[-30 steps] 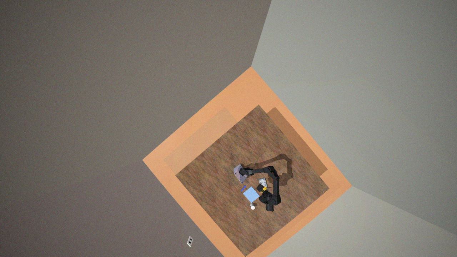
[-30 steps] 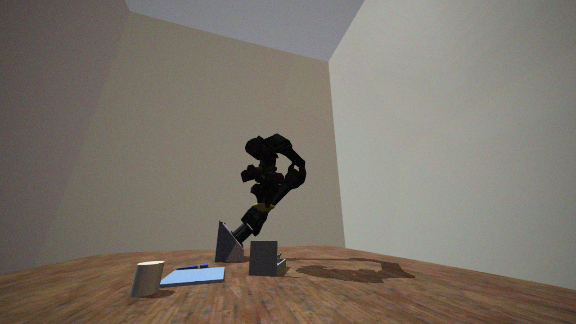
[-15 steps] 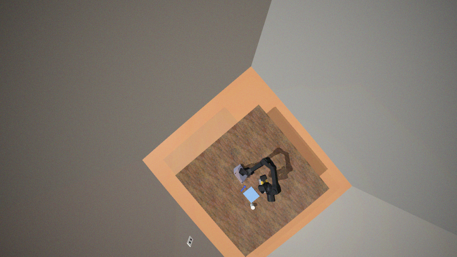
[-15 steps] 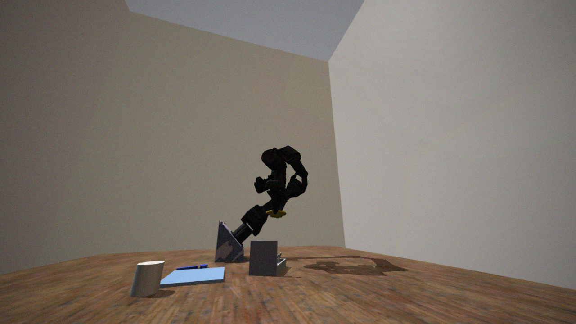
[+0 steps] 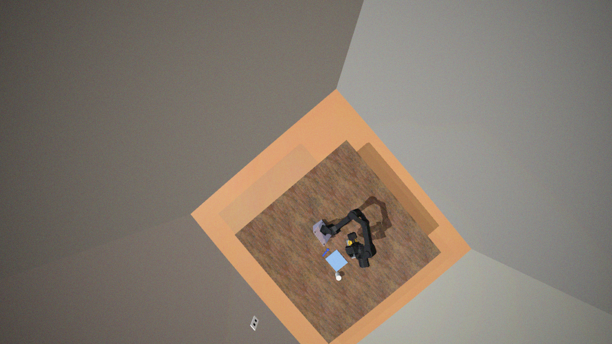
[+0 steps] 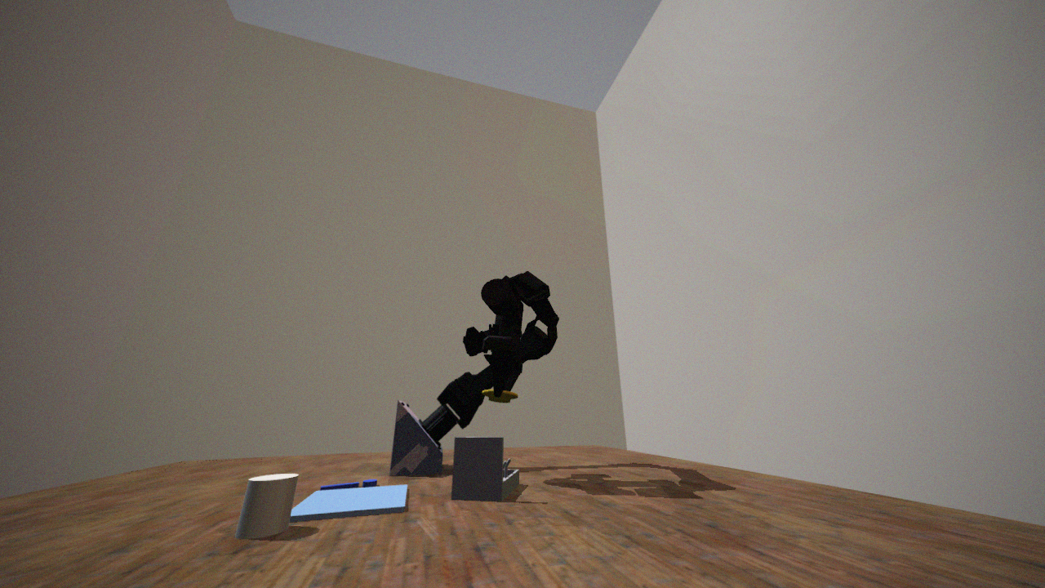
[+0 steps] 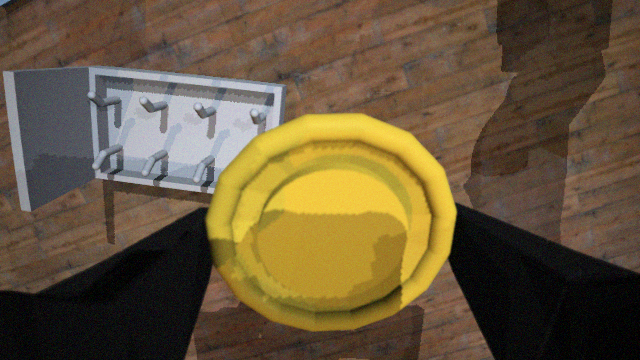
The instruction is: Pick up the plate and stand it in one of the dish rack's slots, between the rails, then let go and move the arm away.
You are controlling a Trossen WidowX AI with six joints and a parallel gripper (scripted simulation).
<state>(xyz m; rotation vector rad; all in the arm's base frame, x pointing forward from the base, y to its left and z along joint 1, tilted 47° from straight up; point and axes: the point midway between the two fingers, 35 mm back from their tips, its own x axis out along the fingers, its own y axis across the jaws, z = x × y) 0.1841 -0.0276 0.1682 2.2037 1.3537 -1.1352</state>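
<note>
Right now the dish rack is 90 mm ahead of my gripper tip, 50 mm to the right of it and 110 mm below it. From my gripper tip the other things lie so: yellow plate 10 mm above; then blue bar 40 mm behind, 240 mm to the right, 130 mm below; then light blue mat 80 mm ahead, 230 mm to the right, 130 mm below.
</note>
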